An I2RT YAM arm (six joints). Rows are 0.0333 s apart.
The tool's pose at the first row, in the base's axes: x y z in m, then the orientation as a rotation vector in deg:
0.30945, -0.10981, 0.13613, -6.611, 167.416, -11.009
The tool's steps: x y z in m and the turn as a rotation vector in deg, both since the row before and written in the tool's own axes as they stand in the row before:
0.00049, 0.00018, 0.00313, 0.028, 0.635, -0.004
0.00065, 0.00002, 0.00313, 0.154, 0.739, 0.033
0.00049, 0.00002, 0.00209, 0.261, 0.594, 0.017
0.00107, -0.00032, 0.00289, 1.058, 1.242, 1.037
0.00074, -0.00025, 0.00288, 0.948, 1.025, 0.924
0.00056, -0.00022, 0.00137, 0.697, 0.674, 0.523
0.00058, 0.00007, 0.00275, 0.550, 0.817, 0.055
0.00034, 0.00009, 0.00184, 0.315, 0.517, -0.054
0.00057, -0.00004, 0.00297, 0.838, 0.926, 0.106
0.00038, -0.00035, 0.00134, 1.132, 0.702, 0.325
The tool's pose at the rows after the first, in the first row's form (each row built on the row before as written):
0.30963, -0.11006, 0.13297, -6.572, 168.044, -11.122
0.30963, -0.11048, 0.12980, -6.453, 168.759, -11.427
0.30955, -0.11077, 0.12767, -6.351, 169.315, -11.877
0.30904, -0.11156, 0.12472, -4.576, 170.386, -13.448
0.30878, -0.11229, 0.12184, -2.984, 171.232, -14.859
0.30843, -0.11276, 0.12047, -2.047, 171.768, -15.913
0.30822, -0.11321, 0.11770, -1.804, 172.490, -16.817
0.30810, -0.11348, 0.11585, -1.786, 172.956, -17.351
0.30786, -0.11412, 0.11290, -1.424, 173.725, -18.710
0.30761, -0.11476, 0.11164, -0.740, 174.188, -20.482

